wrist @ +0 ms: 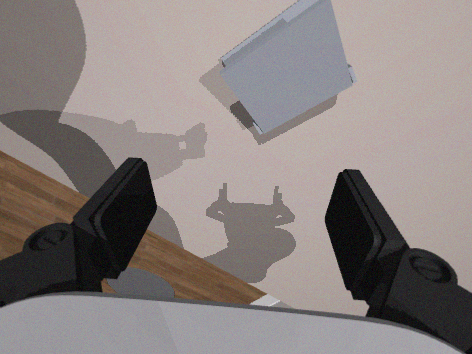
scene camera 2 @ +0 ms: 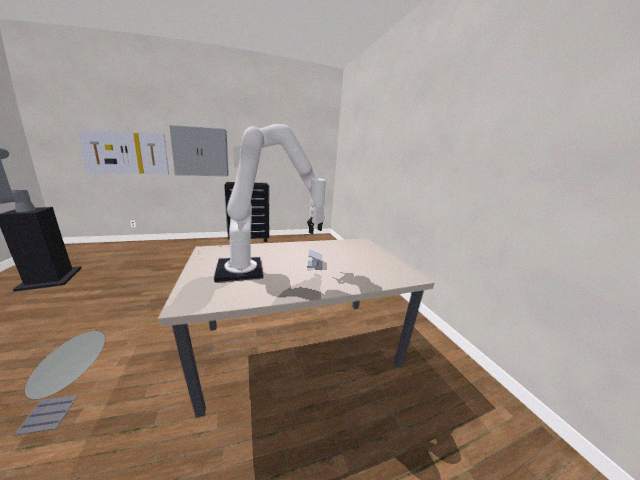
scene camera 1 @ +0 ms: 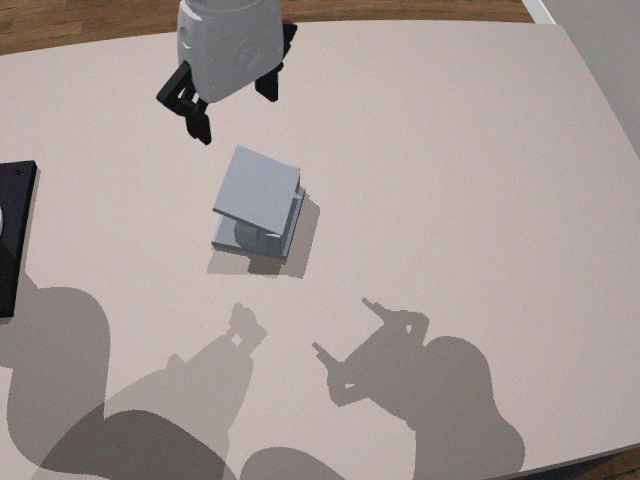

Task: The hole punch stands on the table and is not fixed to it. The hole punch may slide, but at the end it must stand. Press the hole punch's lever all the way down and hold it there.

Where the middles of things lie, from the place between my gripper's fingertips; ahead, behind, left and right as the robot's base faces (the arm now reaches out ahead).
The flat lever (scene camera 1: 257,191) lies 30 mm ahead of my hand, 30 mm to the left of it and 180 mm below it.
